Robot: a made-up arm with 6 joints.
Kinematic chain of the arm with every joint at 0, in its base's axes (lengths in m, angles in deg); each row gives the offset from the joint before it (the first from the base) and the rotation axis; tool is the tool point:
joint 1: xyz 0 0 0.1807 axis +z
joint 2: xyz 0 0 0 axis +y
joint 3: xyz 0 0 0.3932 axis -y
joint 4: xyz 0 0 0 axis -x
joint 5: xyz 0.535 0 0 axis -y
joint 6: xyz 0 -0.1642 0 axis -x
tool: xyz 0 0 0
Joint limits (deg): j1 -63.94..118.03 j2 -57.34..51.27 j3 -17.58..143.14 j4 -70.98..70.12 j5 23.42..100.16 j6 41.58..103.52
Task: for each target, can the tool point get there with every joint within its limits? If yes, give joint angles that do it. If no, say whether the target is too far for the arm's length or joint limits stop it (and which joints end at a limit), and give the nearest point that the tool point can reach.
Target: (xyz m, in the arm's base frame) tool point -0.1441 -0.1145 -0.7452
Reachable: no: joint limits stop it (at a limit: joint 1, joint 2, joint 3, joint 4) | nearest point 0.1079 -0.3424 -0.1283 | short by 0.704 m
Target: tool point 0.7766 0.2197 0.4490
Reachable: yes | joints 22.37 39.65 50.31 -55.74 32.19 85.74
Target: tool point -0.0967 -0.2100 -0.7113
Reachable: no: joint limits stop it (at a limit: joint 1, joint 2, joint 3, joint 4) | nearest point 0.1079 -0.3424 -0.1283 | short by 0.632 m
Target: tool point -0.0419 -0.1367 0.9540
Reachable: yes | joints 0.98 -44.26 10.89 34.10 74.22 86.68
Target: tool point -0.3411 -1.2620 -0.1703
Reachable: no: too far | nearest point -0.2126 -0.7867 0.1140 | short by 0.569 m
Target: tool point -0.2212 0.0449 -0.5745
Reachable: no: joint limits stop it (at a limit: joint 1, joint 2, joint 3, joint 4) | nearest point -0.1196 0.3385 -0.1283 | short by 0.544 m
